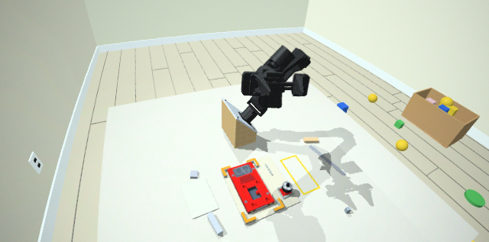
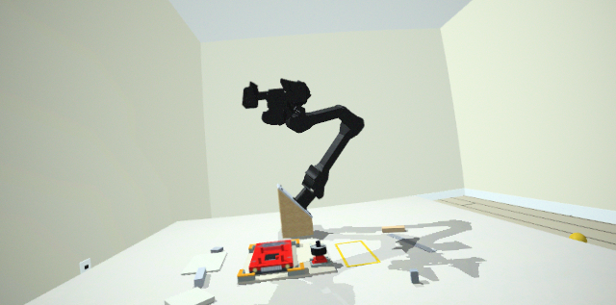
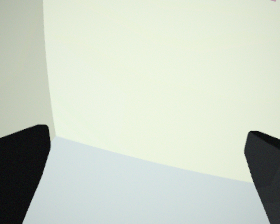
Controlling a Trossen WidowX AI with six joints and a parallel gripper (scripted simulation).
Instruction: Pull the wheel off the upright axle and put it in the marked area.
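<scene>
Now: gripper tip 440 mm above the wheel, 90 mm to the right of it and 10 mm past it. From my gripper tip the other things lie so: white sheet: 480 mm below, 230 mm to the right, 70 mm behind; then upright axle: 440 mm below, 90 mm to the left, 10 mm behind.
</scene>
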